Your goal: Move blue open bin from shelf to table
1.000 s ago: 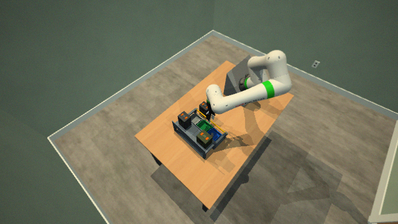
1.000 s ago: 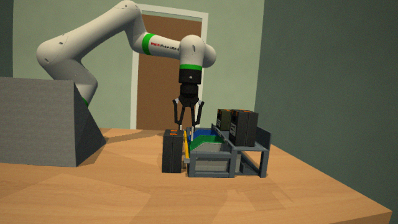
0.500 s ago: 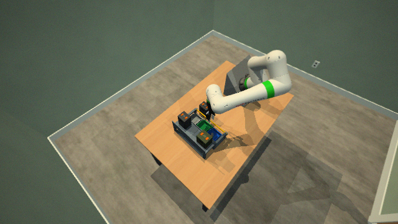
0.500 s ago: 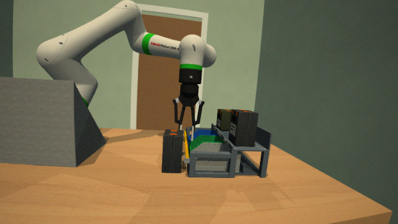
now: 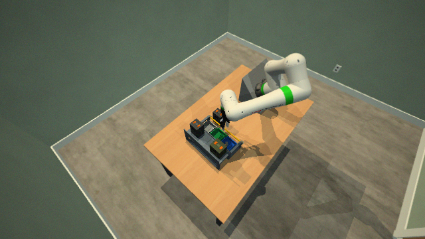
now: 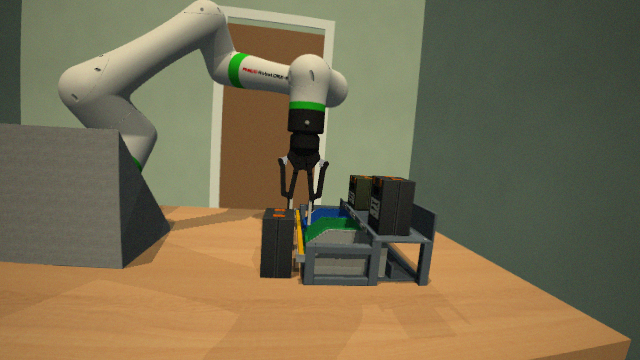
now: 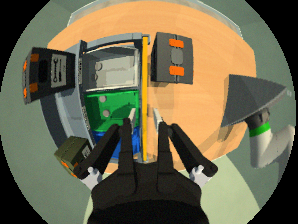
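The yellow rod is 50 mm below my hand. The rest, counted from my hand: green bin 100 mm ahead, 20 mm to the right, 60 mm below; then grey bin 80 mm ahead, 130 mm to the right, 60 mm below; then black box 70 mm behind, 110 mm to the right, 40 mm below.
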